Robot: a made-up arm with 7 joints.
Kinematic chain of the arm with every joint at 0, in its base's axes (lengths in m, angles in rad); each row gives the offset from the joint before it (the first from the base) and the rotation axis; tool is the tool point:
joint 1: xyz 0 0 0.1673 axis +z
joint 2: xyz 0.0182 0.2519 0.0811 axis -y
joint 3: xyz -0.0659 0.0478 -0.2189 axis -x
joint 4: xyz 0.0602 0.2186 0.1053 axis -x
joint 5: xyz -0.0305 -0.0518 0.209 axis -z
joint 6: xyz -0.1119 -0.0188 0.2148 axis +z
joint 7: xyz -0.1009 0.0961 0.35 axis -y
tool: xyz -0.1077 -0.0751 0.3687
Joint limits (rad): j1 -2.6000..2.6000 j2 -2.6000..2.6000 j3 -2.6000..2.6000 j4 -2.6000..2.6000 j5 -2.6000..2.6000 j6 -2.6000..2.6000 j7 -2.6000..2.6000
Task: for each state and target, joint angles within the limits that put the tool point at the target. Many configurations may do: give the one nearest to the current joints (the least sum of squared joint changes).
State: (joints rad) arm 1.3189 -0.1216 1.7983 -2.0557 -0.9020 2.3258 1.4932
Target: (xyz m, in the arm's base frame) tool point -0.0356 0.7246 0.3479
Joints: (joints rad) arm 0.7989 -0.4073 2.0275 -1.6741 -1.0819 2.3559 1.2799
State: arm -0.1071 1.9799 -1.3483 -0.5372 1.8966 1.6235 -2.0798
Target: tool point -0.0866 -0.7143 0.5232
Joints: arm -0.2499 1.9783 -1.5385 -0.2909 1.8111 1.7203 -1.4341
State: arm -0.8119 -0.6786 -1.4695 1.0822 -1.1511 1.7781 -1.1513
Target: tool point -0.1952 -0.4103 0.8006
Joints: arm -0.6978 -0.8126 -1.5837 0.8277 -1.2680 1.7497 -1.8876
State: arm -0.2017 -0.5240 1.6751 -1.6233 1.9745 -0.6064 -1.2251
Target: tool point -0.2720 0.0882 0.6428
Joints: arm -0.0253 0.1476 1.5273 -1.8226 1.9552 -0.7494 -1.4496
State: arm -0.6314 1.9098 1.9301 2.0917 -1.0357 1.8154 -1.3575
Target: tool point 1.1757 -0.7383 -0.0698
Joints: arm -0.5712 1.5566 1.7498 1.8942 -1.0720 1.8802 -1.3000
